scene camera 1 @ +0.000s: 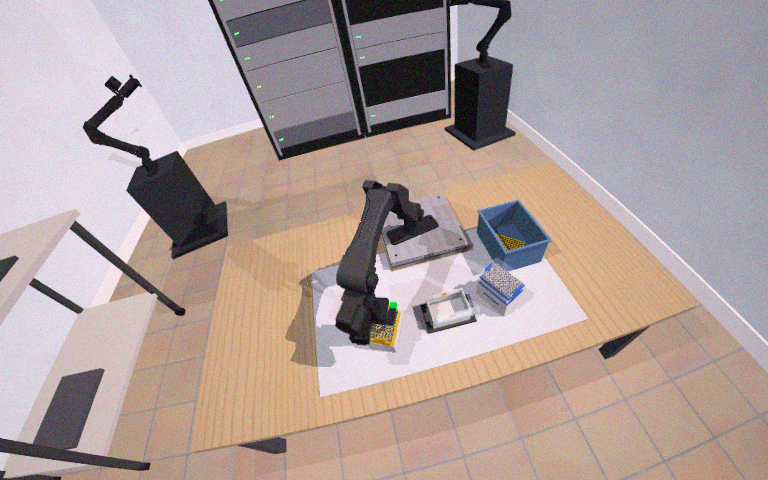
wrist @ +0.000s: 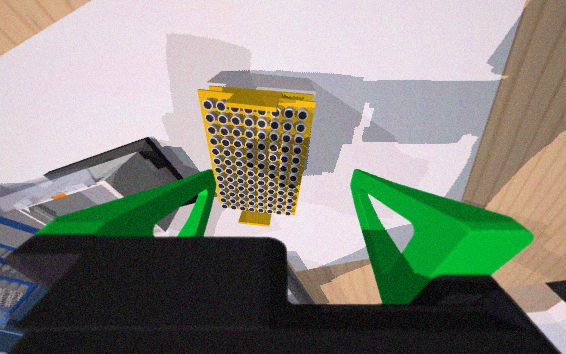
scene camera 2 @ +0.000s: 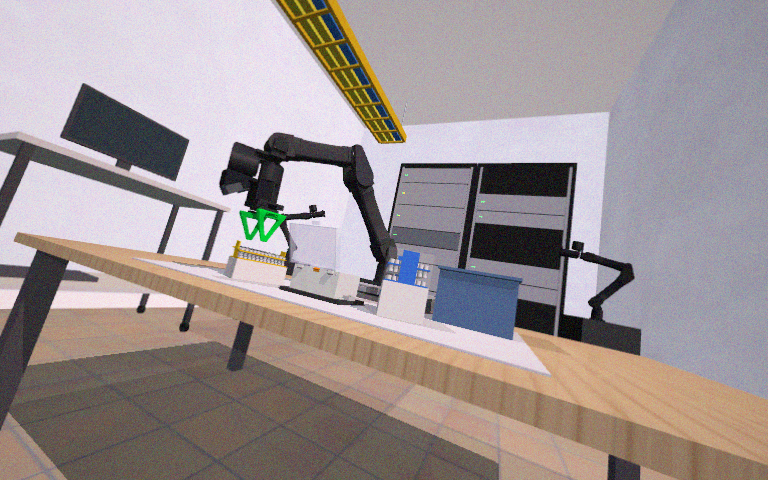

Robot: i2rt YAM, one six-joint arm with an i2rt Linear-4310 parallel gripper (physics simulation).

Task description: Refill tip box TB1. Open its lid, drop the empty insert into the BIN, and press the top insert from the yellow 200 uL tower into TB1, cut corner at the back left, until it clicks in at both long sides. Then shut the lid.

My gripper is open, with nothing in its grasp. Further things: a clear lid and a blue bin.
My gripper shows as well in the wrist view.
